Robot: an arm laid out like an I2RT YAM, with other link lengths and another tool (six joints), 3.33 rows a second.
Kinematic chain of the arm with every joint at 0, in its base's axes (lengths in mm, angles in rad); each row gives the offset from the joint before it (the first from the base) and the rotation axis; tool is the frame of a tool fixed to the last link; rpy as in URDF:
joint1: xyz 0 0 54.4 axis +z
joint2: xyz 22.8 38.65 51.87 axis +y
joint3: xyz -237.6 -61.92 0 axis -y
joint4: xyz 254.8 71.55 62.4 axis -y
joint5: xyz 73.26 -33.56 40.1 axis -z
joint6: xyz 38.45 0 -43.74 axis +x
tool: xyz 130 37 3 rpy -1.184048 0.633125 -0.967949
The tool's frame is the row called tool.
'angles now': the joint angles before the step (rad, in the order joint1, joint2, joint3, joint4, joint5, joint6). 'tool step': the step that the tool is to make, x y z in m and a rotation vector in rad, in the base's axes. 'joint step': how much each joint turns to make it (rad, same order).
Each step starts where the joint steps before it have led.
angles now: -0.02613, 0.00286, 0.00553, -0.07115, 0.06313, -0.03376
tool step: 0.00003, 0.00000, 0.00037, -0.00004, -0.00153, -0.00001
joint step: 0.00002, 0.00002, -0.00001, 0.00156, 0.00003, 0.00000
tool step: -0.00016, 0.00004, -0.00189, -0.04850, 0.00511, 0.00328
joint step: -0.00005, -0.00004, 0.00040, -0.00120, -0.00005, -0.04883
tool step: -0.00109, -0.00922, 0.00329, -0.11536, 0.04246, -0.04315
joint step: 0.00001, 0.04351, 0.06065, -0.04652, 0.05265, -0.11291
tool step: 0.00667, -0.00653, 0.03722, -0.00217, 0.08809, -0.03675
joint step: 0.00002, 0.24991, 0.25064, -0.08885, 0.03702, 0.00075
